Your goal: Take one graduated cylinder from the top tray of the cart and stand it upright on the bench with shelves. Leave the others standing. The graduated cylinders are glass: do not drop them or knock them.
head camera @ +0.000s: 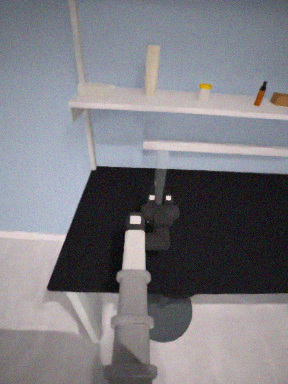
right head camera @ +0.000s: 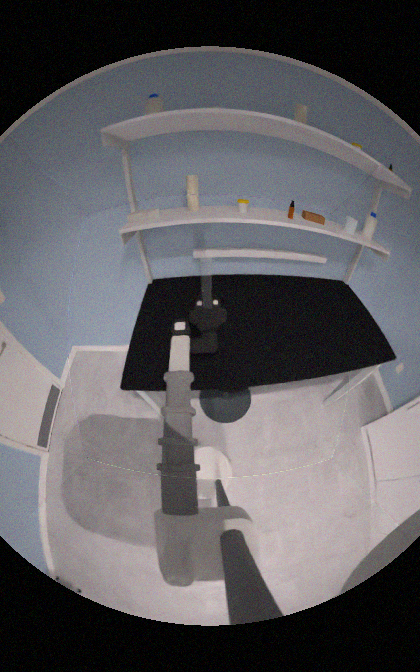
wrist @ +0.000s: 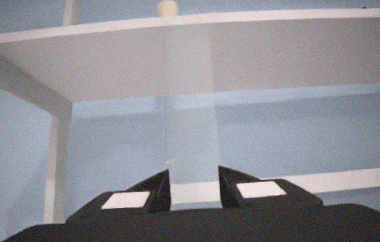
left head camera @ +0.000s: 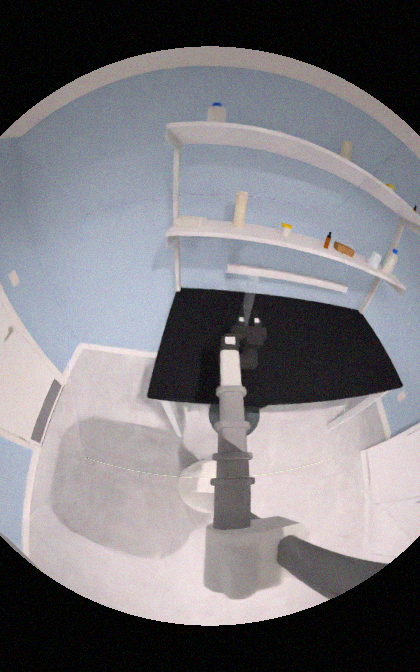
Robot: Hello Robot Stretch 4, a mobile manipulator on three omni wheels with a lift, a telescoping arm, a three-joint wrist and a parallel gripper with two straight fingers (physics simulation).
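Frame: origin at the robot's base, x right, y back, z down, level; centimetres.
Seen in the pictures: gripper, fingertip midpoint: (head camera: pixel 159 185) (wrist: pixel 194 184).
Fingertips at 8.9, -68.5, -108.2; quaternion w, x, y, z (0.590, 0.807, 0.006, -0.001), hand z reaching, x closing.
Pixels of each thing's top centre, then the offset from my fingertips to it, as dx, dy, dz. Level surfaces: height alone.
- clear glass graduated cylinder, middle of its top: (wrist: pixel 185 30) (head camera: pixel 162 152) +0.0, -1.0, -14.0
- black bench top, its level: dz +19.6
- cream column, middle of its top: (wrist: pixel 167 7) (head camera: pixel 153 45) -4.2, -31.6, -44.0
- yellow-lidded jar, middle of its top: (head camera: pixel 205 84) +18.2, -27.3, -32.2
A clear glass graduated cylinder (head camera: pixel 160 180) (left head camera: pixel 248 306) (right head camera: pixel 206 290) (wrist: pixel 192 125) stands upright between the two fingers of my gripper (head camera: pixel 160 198) (left head camera: pixel 249 320) (right head camera: pixel 207 303) (wrist: pixel 194 184). The gripper is shut on it, with a finger on each side. Both are over the left part of the black bench top (head camera: pixel 225 225) (left head camera: pixel 310 350) (right head camera: pixel 290 330). The cylinder's base is hidden behind the gripper and wrist, so I cannot tell whether it touches the bench. The cart and the other cylinders do not show.
The lower shelf (head camera: pixel 175 105) (left head camera: pixel 270 238) (right head camera: pixel 175 221) (wrist: pixel 300 55) lies behind and above the bench, bearing a cream column (head camera: pixel 152 70) and a yellow-lidded jar (head camera: pixel 205 92). A white rail (head camera: pixel 215 148) runs beneath it. A dark round stool (head camera: pixel 170 320) is at the bench's front edge.
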